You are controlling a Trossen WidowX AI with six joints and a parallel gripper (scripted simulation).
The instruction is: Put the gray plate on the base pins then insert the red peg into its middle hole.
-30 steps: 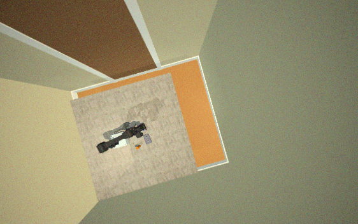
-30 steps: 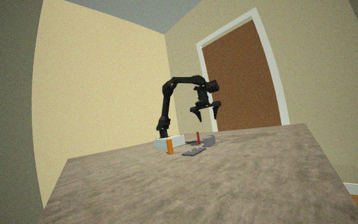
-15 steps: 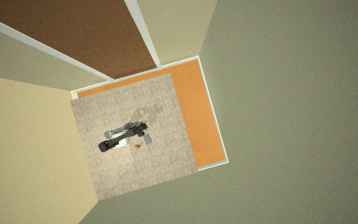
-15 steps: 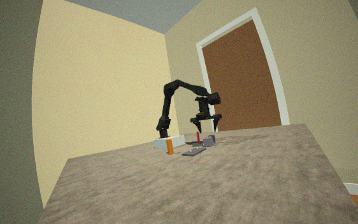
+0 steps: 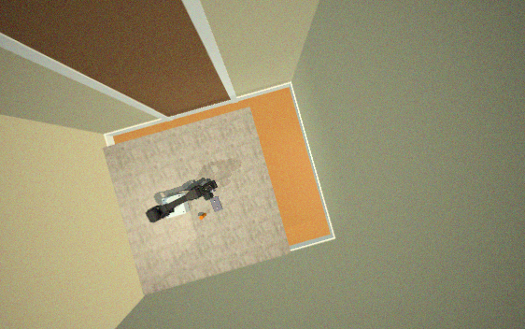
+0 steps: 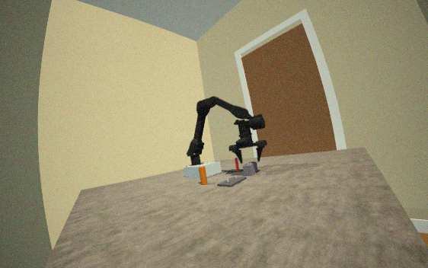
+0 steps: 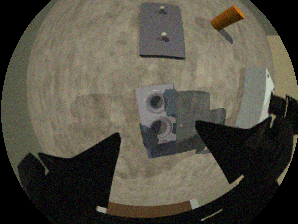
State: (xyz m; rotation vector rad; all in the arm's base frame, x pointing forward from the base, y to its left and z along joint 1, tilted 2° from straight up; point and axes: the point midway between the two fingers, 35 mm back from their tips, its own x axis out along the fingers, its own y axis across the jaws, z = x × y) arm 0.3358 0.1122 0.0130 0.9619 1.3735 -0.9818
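Right now my gripper tip is 20 mm above the gray plate. From my gripper tip the other things lie so: flat base 150 mm to the right, 50 mm below, 20 mm ahead; then red peg 120 mm behind, 20 mm to the left, 20 mm below; then orange cylinder 220 mm to the right, 90 mm behind, 20 mm below.
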